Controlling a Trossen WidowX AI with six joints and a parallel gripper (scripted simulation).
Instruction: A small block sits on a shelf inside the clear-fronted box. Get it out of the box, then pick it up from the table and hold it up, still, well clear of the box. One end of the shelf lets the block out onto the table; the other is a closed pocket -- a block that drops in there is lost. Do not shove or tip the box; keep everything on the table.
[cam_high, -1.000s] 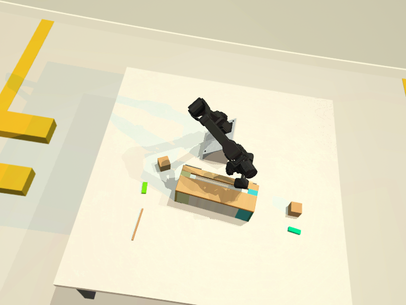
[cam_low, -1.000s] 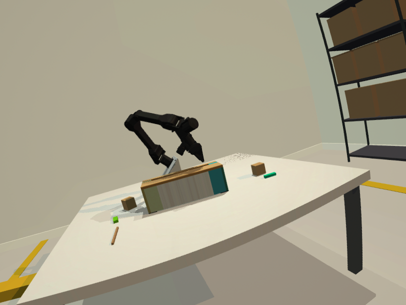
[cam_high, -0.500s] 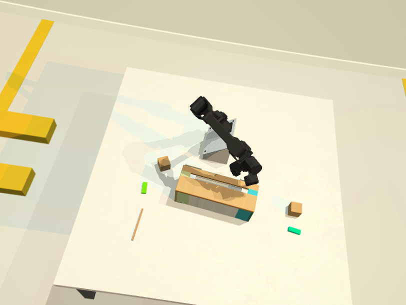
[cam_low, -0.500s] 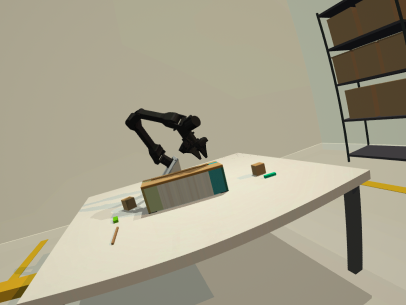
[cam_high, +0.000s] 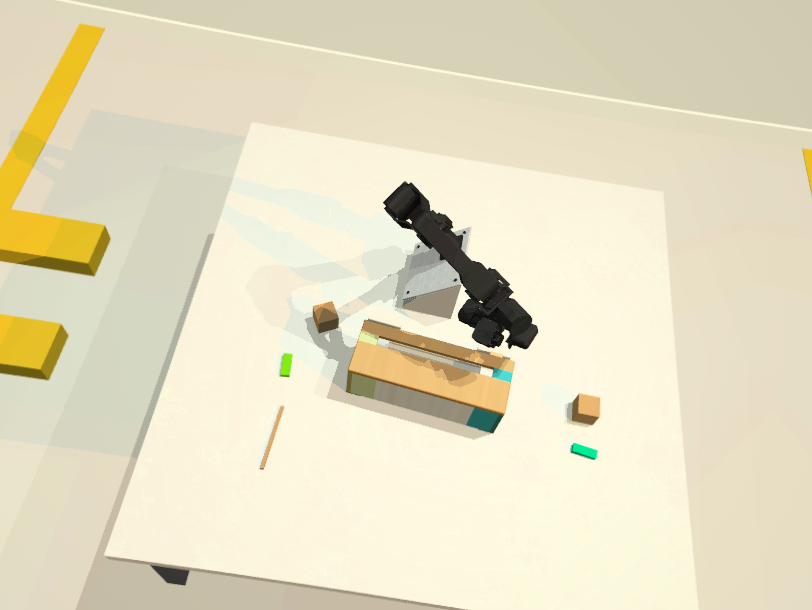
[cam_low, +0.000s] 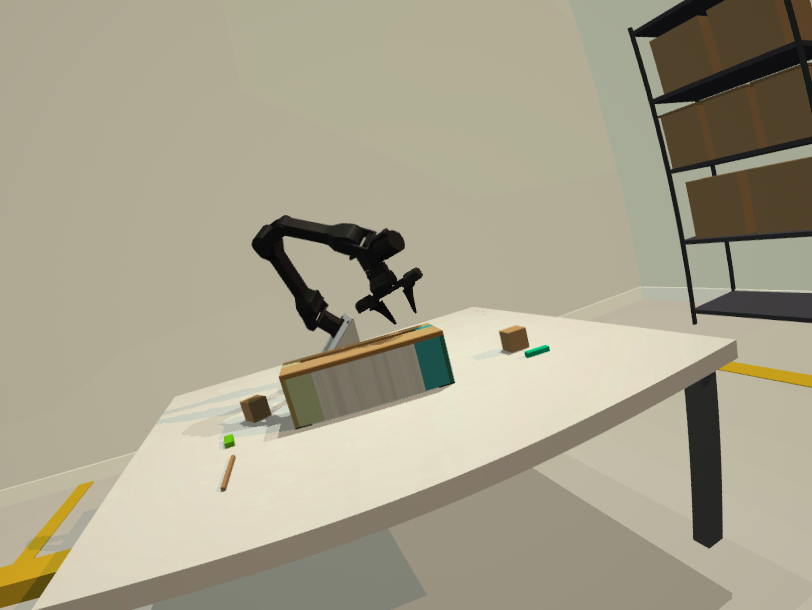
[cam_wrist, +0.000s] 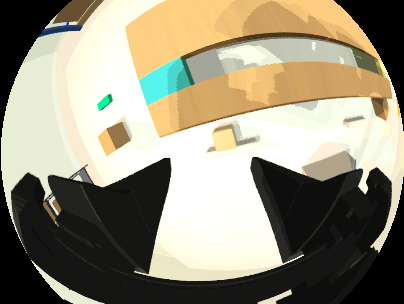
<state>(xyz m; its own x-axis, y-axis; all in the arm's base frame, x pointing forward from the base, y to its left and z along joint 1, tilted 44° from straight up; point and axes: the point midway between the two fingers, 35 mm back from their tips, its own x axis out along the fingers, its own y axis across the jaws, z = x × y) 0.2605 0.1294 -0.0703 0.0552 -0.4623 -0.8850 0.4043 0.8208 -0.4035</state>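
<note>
My gripper tip is 20 mm past the tan block, 20 mm to the right of it and 140 mm above it. Also, from my gripper tip: thin wooden stick: 290 mm ahead, 490 mm to the right, 150 mm below; then box: 50 mm ahead, 140 mm to the right, 90 mm below.
</note>
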